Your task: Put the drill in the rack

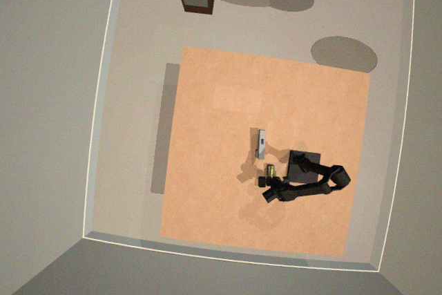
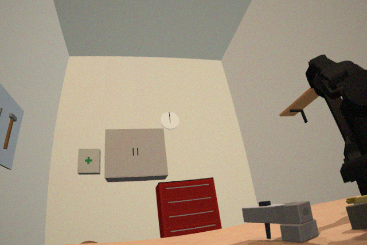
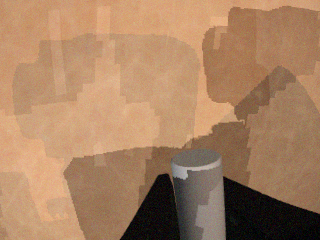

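The drill lies 40 mm to the right of my gripper tip and 40 mm above it. Round my gripper tip: dark key (240 mm to the right, 90 mm ahead, 50 mm above); then rack (50 mm to the right, 10 mm above).
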